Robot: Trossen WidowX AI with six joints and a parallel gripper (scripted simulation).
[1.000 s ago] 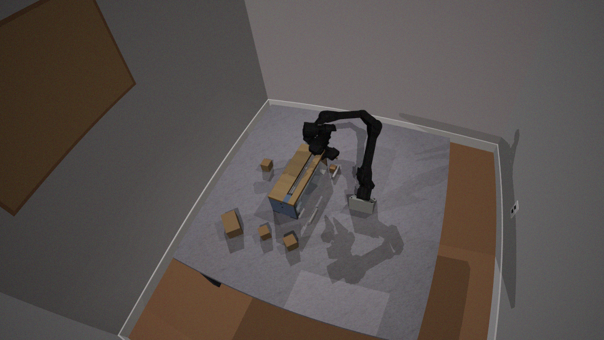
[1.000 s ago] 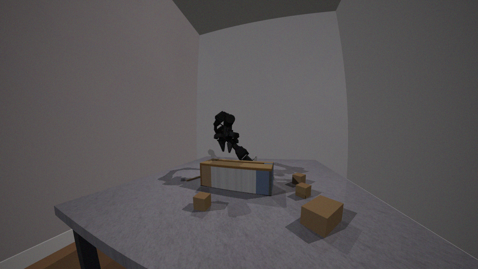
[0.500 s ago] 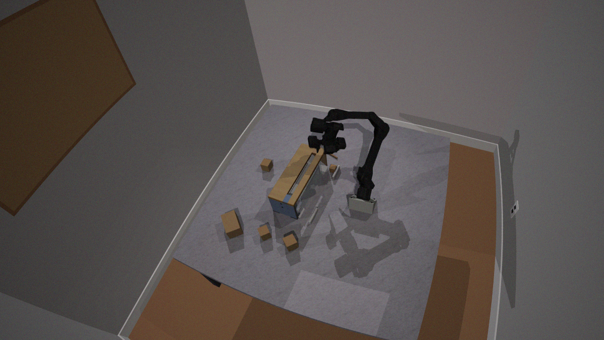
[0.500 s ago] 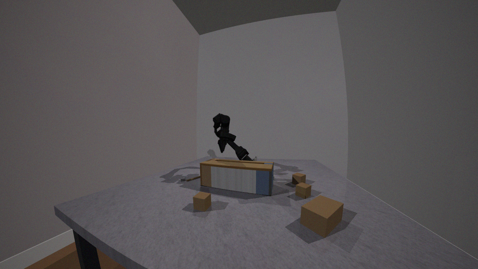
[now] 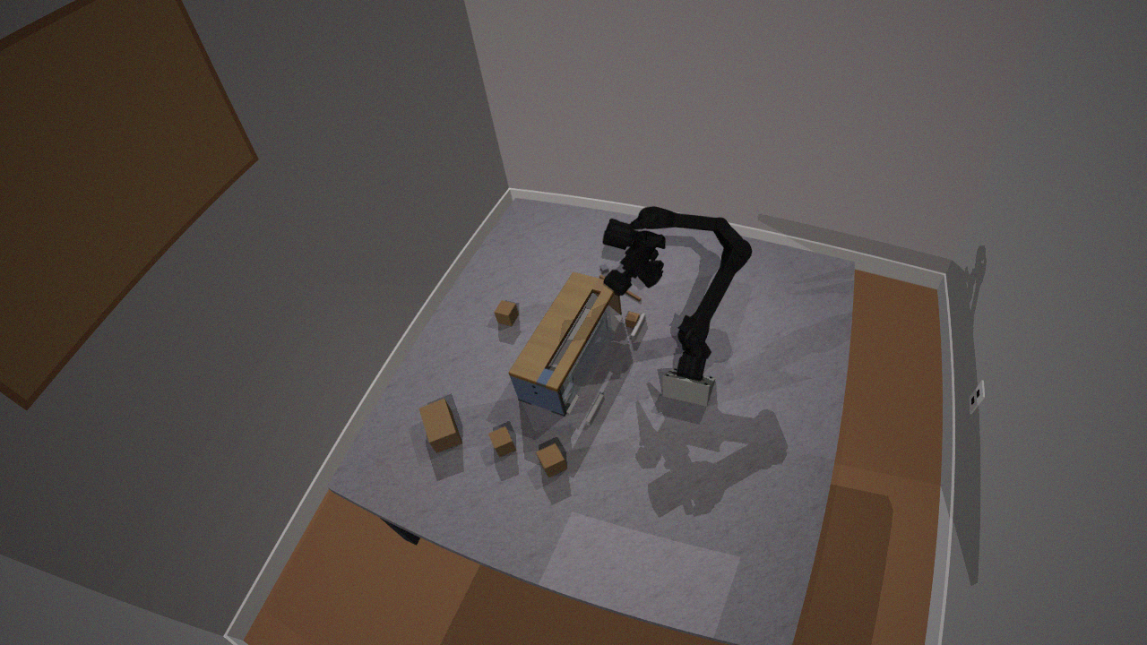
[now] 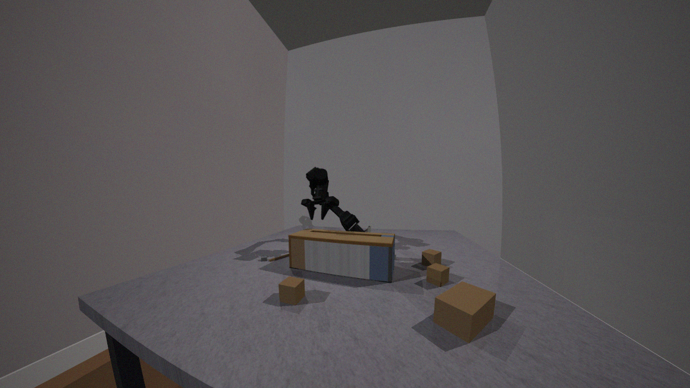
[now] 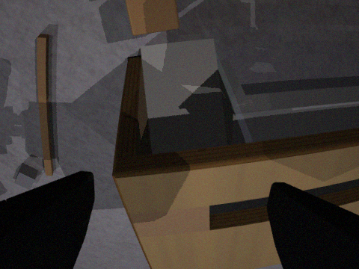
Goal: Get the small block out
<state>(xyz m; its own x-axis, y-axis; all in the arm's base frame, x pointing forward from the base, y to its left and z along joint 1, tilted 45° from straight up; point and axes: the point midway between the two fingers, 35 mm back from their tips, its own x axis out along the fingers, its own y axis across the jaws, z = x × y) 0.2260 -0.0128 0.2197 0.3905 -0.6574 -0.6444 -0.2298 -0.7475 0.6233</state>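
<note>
My gripper tip is now 150 mm above the small brown block, 20 mm past it and 10 mm to the left of it. Round my gripper tip: long box (160 mm to the left, 100 mm below, 70 mm ahead).
</note>
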